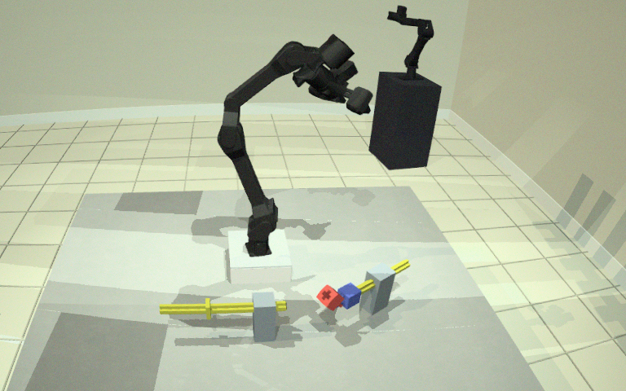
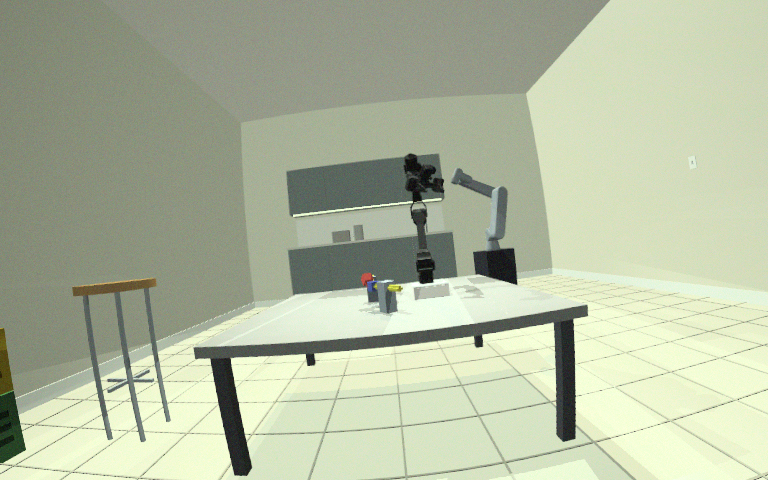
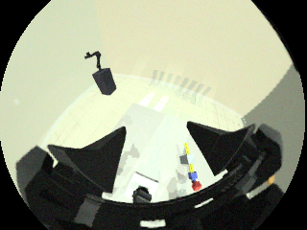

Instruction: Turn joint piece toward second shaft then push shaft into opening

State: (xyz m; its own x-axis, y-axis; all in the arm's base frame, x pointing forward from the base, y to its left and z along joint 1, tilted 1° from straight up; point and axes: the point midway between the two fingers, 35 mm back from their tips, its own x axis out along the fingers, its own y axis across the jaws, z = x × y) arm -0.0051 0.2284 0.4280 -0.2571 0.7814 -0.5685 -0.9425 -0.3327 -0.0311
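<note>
My gripper tip is now 35 cm above the red square joint piece, 31 cm short of it and 16 cm to the left of it.
</note>
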